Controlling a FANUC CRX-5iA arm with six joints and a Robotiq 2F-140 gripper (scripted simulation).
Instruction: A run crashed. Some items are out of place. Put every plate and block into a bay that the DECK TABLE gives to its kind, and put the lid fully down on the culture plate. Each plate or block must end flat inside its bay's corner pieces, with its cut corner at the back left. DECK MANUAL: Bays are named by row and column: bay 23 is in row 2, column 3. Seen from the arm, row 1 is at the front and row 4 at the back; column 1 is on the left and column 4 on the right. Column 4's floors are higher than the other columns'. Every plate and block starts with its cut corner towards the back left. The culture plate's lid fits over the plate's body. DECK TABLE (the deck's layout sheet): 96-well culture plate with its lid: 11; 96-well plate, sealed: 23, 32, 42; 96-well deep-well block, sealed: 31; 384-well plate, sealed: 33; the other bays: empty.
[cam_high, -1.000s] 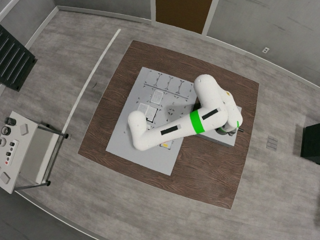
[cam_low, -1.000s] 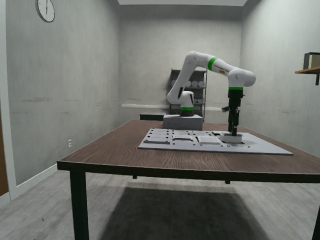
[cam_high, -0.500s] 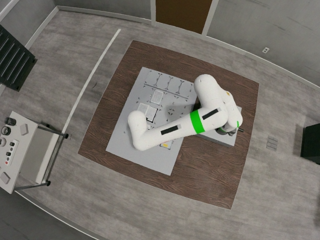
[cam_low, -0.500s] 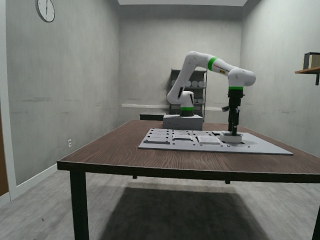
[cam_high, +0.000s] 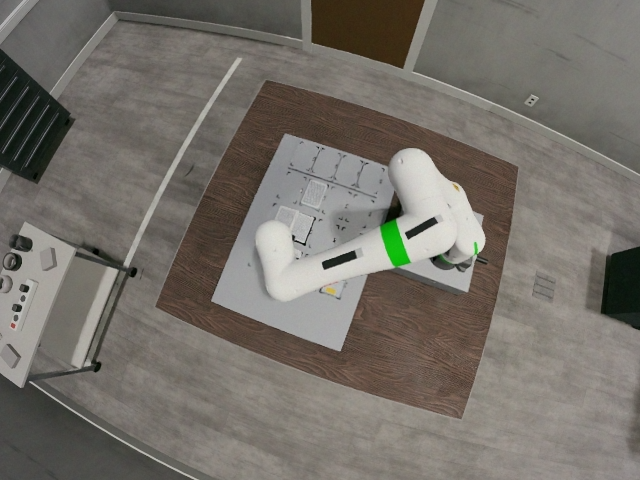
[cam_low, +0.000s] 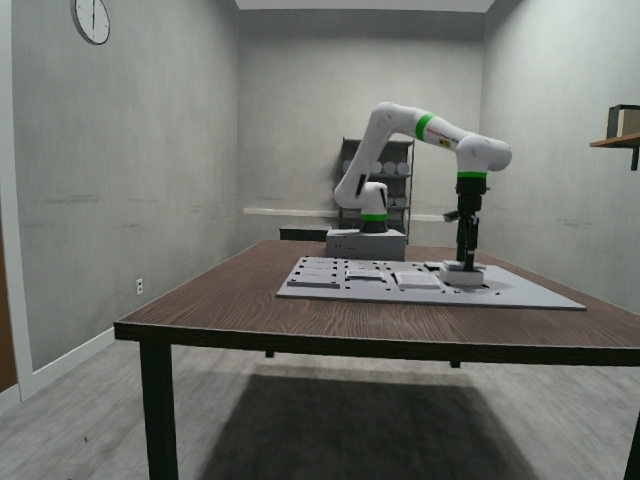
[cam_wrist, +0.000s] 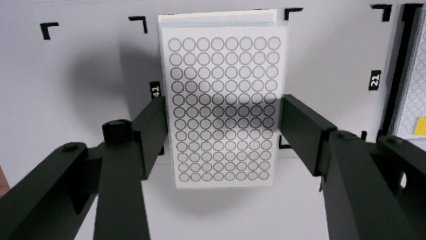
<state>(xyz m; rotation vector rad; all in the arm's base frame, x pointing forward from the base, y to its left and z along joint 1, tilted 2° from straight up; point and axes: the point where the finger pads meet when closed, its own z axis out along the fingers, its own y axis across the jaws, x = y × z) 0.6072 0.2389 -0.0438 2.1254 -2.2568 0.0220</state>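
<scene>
The deep-well block is 6 cm below my hand and 1 cm to the right of it.
</scene>
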